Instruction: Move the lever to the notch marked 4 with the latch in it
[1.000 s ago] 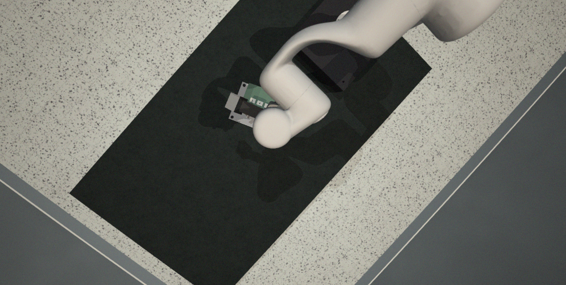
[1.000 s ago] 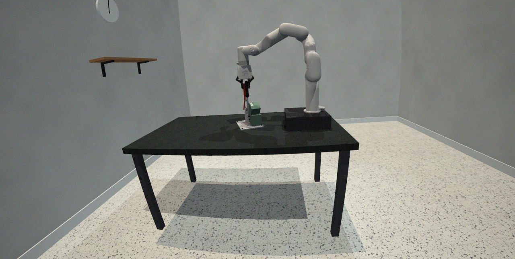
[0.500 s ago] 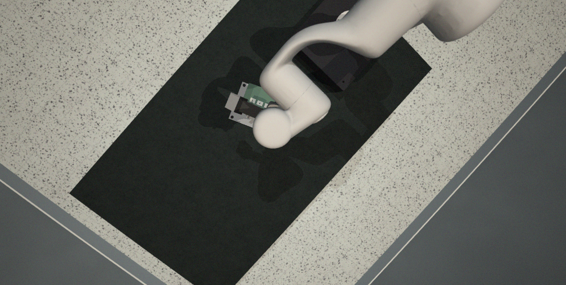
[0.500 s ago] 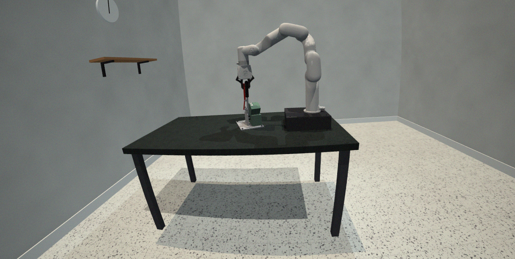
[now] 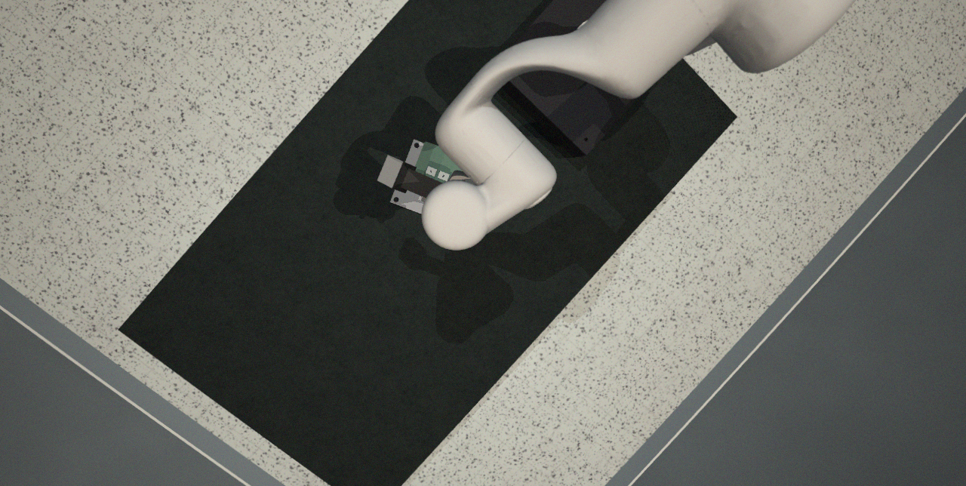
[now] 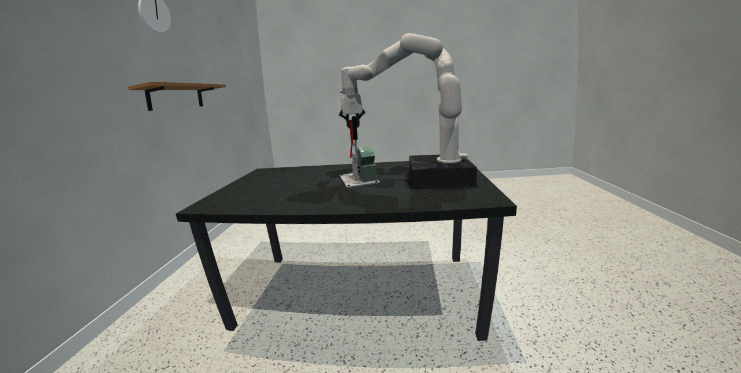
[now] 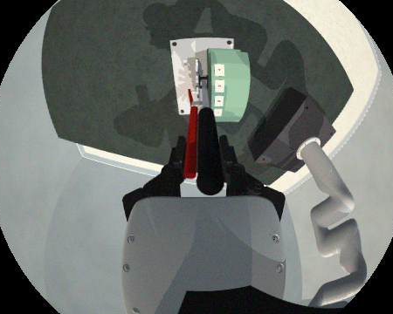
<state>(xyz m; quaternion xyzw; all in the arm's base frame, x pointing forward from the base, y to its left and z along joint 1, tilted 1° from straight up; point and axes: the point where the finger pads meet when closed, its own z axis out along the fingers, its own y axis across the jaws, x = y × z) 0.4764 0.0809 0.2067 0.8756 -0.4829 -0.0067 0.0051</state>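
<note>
Right now my hand is 20 mm short of the red bar and 110 mm above it.
</note>
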